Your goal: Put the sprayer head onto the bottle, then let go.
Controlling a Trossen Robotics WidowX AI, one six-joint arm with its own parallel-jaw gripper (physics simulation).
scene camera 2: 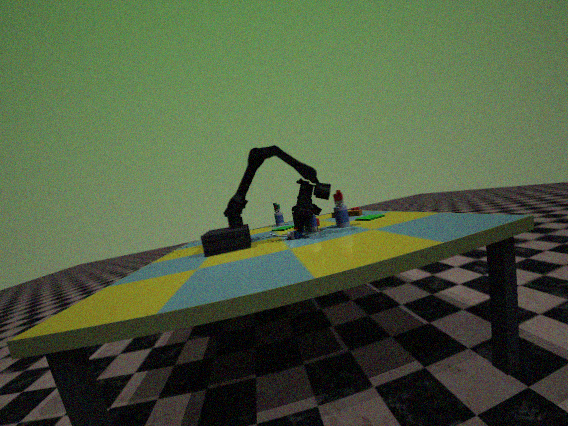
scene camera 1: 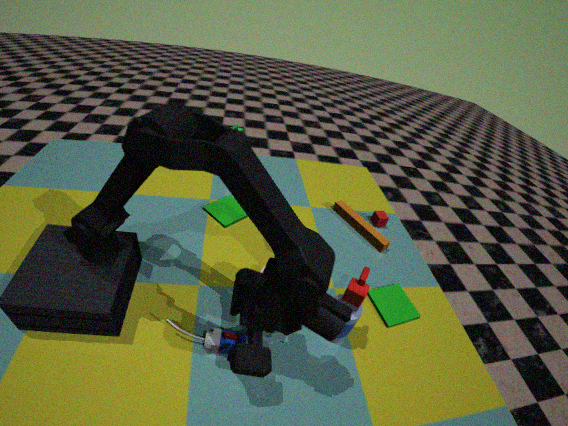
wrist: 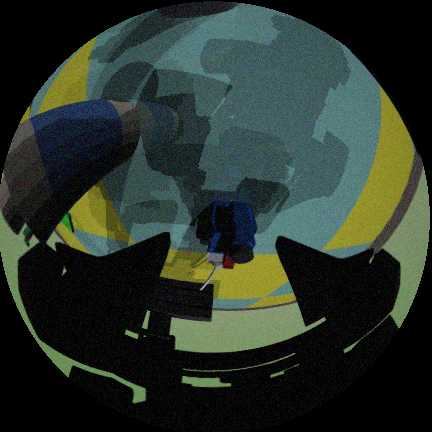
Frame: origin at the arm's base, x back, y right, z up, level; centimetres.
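Seen in the pictures: gripper, fingertip midpoint: point(scene camera 2: 297, 230) point(scene camera 1: 230, 336) point(wrist: 225, 240); arm's base, link origin: point(scene camera 2: 235, 227) point(scene camera 1: 100, 253) point(wrist: 161, 312).
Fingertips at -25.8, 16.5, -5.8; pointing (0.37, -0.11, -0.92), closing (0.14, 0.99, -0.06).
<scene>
Pixels of each thing's middle, then the offset from my fingertips to it, as dx, dy, dz. "*": a spot on its surface instead.
- sprayer head, surface spot: point(wrist: 233, 227) * -2.9, +0.4, +1.4
- bottle with a red head, body centre: point(scene camera 1: 348, 307) point(scene camera 2: 341, 208) -23.0, -0.9, +5.4
- green-headed bottle, body centre: point(scene camera 2: 277, 214) -5.3, -65.7, +5.4
- orange bar, body centre: point(scene camera 1: 360, 224) point(scene camera 2: 346, 213) -42.8, -33.4, -1.7
- red cube, body centre: point(scene camera 1: 379, 218) -51.1, -35.7, -1.2
The sprayer head point(scene camera 1: 220, 340) point(scene camera 2: 298, 234) point(wrist: 233, 227), blue, white and red with a thin pale tube, lies on its side on the chequered table. The bottle, with a blue band, stands beside the gripper; it shows large at the left in the wrist view, and its body point(scene camera 2: 314, 223) is partly behind the gripper in scene camera 2. In scene camera 1 the arm hides most or all of it. My gripper point(scene camera 1: 246, 331) point(scene camera 2: 302, 228) point(wrist: 225, 240) is open and empty, low over the sprayer head, which shows between the spread fingertips in the wrist view.
A bottle with a red head point(scene camera 1: 356, 292) point(scene camera 2: 341, 215) stands beyond the gripper. A green-headed bottle point(scene camera 2: 279, 218) stands farther back. Green plates point(scene camera 1: 226, 211) point(scene camera 1: 393, 305), an orange bar point(scene camera 1: 361, 226) and a red cube point(scene camera 1: 379, 219) lie on the table.
</scene>
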